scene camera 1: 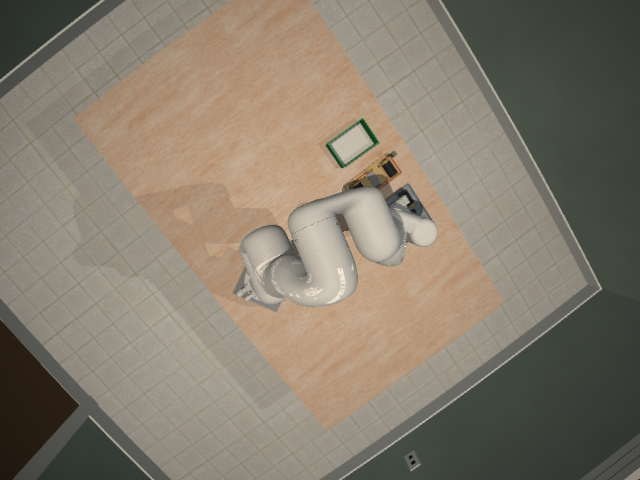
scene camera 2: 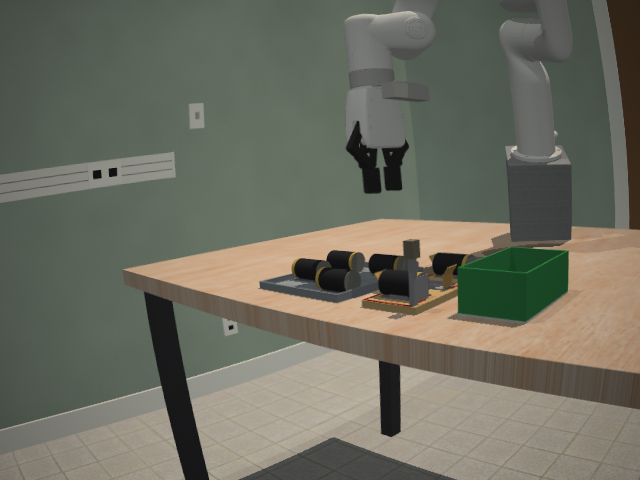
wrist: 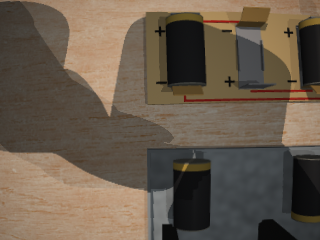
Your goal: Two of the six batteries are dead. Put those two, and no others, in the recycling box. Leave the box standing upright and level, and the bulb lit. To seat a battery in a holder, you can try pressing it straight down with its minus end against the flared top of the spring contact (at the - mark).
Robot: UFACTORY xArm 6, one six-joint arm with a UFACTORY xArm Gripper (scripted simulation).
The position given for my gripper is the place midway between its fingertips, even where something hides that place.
In view: my gripper [scene camera 2: 383, 191], a green recycling box [scene camera 2: 511, 295] and a grey tray [scene camera 2: 289, 284].
The grey tray also shows in the wrist view [wrist: 248, 184]. The wrist view does not show the green recycling box: it is out of frame.
